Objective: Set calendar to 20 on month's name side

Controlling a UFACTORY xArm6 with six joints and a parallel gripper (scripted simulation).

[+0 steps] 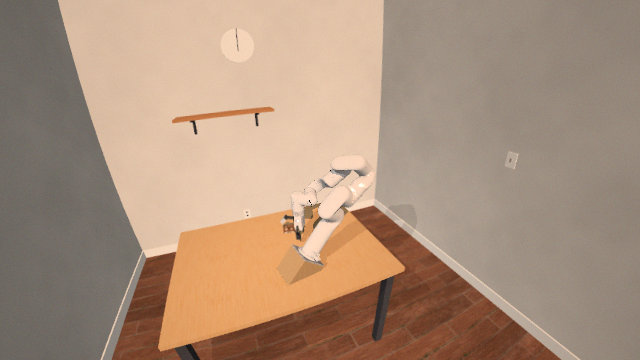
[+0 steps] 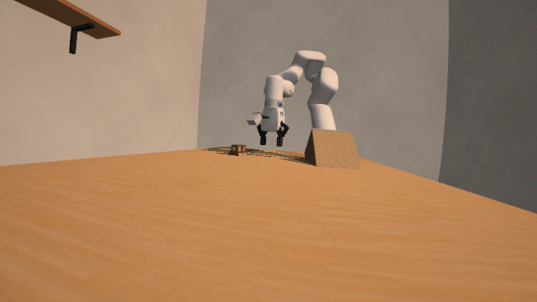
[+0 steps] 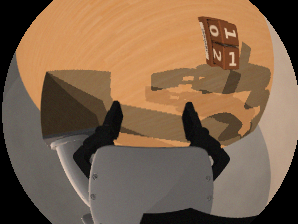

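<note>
The brown tray is 13 cm ahead of my hand, 5 cm below it and 2 cm to the left of it.
</note>
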